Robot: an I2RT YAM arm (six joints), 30 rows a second.
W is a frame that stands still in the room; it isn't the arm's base.
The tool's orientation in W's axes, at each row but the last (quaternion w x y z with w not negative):
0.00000, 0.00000, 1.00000, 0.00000
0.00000, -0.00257, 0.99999, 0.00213
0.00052, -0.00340, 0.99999, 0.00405
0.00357, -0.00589, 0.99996, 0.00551
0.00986, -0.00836, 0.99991, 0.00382
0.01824, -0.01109, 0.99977, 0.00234
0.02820, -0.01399, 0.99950, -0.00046
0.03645, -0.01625, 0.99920, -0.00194
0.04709, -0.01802, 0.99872, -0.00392
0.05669, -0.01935, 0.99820, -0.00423
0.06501, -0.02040, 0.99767, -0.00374
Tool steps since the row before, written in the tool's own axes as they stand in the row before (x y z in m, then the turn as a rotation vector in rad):
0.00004, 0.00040, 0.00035, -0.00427, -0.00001, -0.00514
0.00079, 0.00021, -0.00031, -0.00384, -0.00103, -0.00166
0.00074, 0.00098, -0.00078, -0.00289, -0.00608, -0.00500
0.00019, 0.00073, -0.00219, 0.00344, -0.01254, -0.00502
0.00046, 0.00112, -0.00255, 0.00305, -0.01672, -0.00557
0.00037, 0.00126, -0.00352, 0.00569, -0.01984, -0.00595
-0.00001, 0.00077, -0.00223, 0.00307, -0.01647, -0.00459
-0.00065, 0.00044, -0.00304, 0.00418, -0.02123, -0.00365
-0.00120, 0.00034, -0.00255, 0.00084, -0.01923, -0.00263
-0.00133, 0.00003, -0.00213, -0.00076, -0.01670, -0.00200
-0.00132, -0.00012, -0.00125, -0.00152, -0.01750, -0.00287
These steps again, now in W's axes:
-0.00004, 0.00040, -0.00035, 0.00427, -0.00001, 0.00514
-0.00079, 0.00020, 0.00031, 0.00385, -0.00102, 0.00166
-0.00075, 0.00097, 0.00079, 0.00293, -0.00610, 0.00495
-0.00021, 0.00070, 0.00220, -0.00333, -0.01263, 0.00486
-0.00053, 0.00109, 0.00255, -0.00288, -0.01681, 0.00538
-0.00053, 0.00123, 0.00351, -0.00546, -0.01999, 0.00565
-0.00014, 0.00077, 0.00223, -0.00286, -0.01655, 0.00444
0.00041, 0.00047, 0.00308, -0.00375, -0.02135, 0.00344
0.00094, 0.00040, 0.00265, -0.00040, -0.01923, 0.00272
0.00108, 0.00010, 0.00227, 0.00116, -0.01664, 0.00225
0.00115, -0.00006, 0.00141, 0.00184, -0.01741, 0.00322

